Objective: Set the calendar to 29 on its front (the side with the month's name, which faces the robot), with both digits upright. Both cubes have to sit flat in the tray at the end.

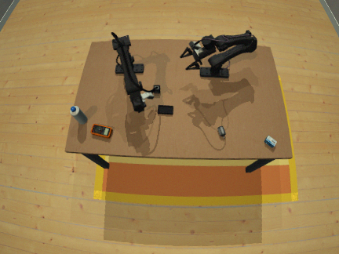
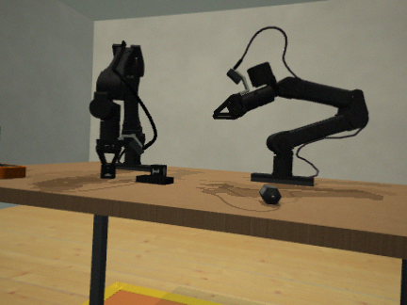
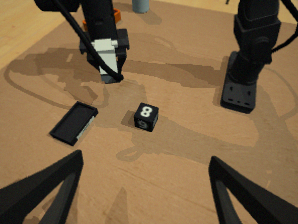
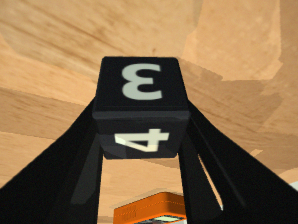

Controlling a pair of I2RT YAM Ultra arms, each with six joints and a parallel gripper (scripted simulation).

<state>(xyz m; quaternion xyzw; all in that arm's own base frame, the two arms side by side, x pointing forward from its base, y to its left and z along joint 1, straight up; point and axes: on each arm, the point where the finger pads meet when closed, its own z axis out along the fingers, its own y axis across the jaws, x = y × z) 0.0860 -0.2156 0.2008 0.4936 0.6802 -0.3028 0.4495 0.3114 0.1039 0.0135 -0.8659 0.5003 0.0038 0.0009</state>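
Now: right hand 16 cm to the right of the black calendar tray and 1 cm above it.
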